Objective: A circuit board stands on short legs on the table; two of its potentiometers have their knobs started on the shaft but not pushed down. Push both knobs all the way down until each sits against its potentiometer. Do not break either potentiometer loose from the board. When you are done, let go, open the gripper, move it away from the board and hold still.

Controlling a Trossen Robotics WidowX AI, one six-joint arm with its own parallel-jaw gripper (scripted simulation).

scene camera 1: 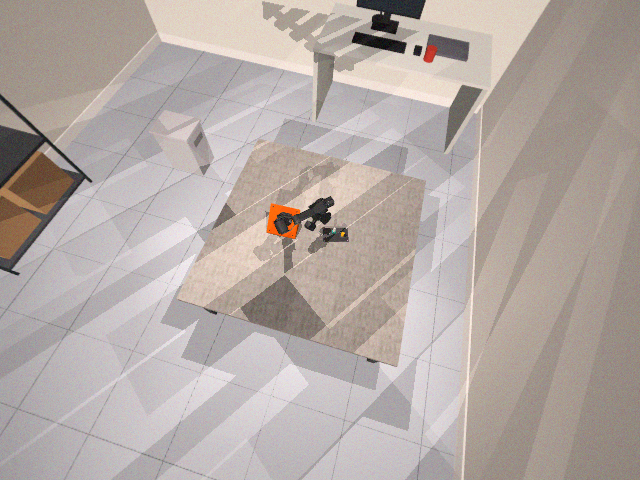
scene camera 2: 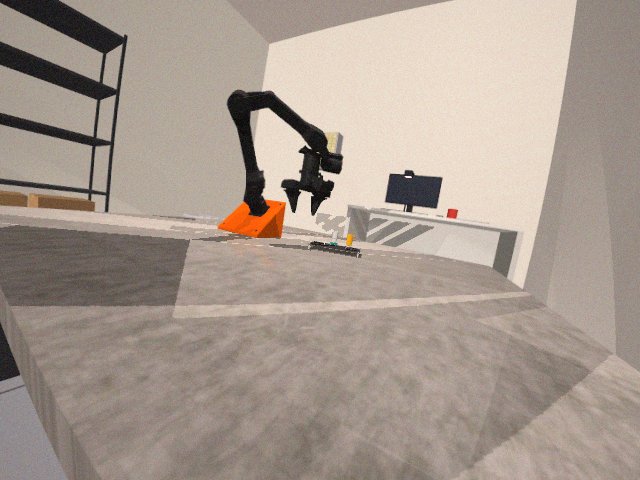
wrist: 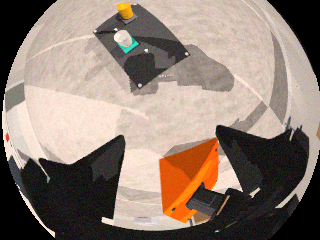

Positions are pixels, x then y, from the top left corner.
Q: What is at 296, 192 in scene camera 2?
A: My gripper.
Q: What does my gripper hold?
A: Nothing.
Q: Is my gripper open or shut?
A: Open.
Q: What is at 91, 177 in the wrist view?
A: My gripper.
